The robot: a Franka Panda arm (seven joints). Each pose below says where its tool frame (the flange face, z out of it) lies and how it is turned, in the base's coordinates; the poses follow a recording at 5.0 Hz.
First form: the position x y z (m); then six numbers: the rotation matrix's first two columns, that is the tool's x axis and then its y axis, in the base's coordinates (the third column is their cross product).
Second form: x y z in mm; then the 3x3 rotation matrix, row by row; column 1 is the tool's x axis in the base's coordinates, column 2 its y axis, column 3 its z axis. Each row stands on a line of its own. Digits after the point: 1 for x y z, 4 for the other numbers.
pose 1, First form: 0.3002 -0.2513 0.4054 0.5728 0.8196 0.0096 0.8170 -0.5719 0.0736
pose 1, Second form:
300.2 -251.3 405.4
0.5728 0.8170 0.0658
0.8196 -0.5719 -0.0343
0.0096 0.0736 -0.9972

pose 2, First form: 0.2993 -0.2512 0.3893 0.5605 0.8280 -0.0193 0.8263 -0.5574 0.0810
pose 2, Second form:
299.3 -251.2 389.3
0.5605 0.8263 0.0563
0.8280 -0.5574 -0.0613
-0.0193 0.0810 -0.9966

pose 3, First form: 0.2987 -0.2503 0.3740 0.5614 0.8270 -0.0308 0.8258 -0.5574 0.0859
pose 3, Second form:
298.7 -250.3 374.0
0.5614 0.8258 0.0539
0.8270 -0.5574 -0.0737
-0.0308 0.0859 -0.9959

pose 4, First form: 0.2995 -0.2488 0.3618 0.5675 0.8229 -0.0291 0.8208 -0.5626 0.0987
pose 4, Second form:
299.5 -248.8 361.8
0.5675 0.8208 0.0648
0.8229 -0.5626 -0.0799
-0.0291 0.0987 -0.9947

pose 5, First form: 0.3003 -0.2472 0.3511 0.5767 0.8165 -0.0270 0.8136 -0.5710 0.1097
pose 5, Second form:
300.3 -247.2 351.1
0.5767 0.8136 0.0742
0.8165 -0.5710 -0.0852
-0.0270 0.1097 -0.9936

